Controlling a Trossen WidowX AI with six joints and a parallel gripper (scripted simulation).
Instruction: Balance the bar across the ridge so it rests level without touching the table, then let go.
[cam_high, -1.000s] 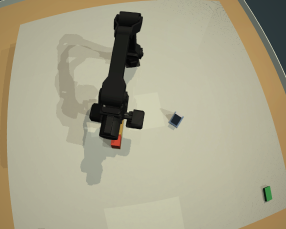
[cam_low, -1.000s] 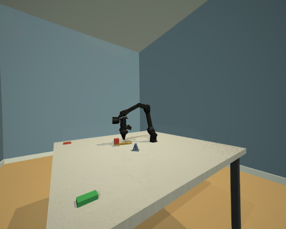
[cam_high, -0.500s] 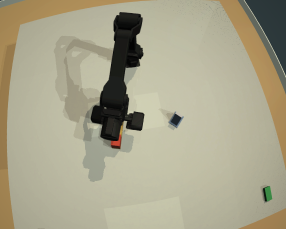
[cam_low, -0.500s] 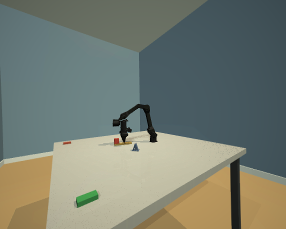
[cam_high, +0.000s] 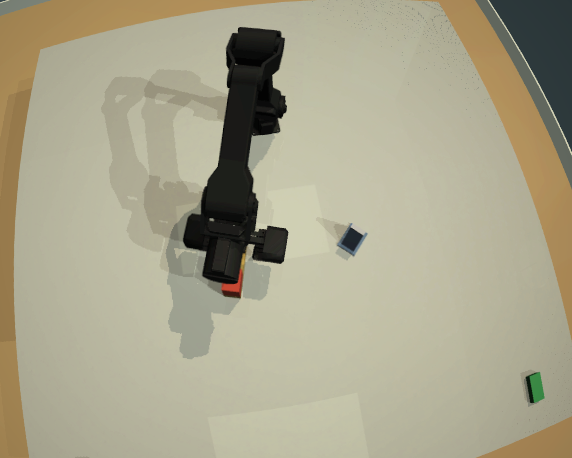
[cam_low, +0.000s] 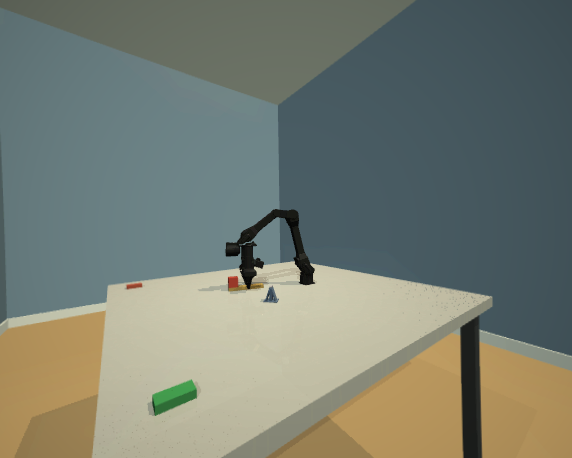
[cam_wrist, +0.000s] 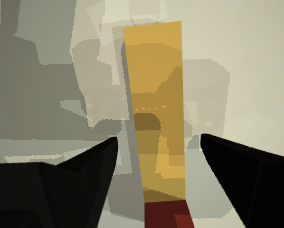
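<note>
Right now my gripper tip is 230 mm to the right of the small blue ridge, 20 mm below it and 10 mm short of it. The rest, counted from my gripper tip: small flat red piece (440 mm ahead, 400 mm to the right); then green block (600 mm to the left, 440 mm ahead).
</note>
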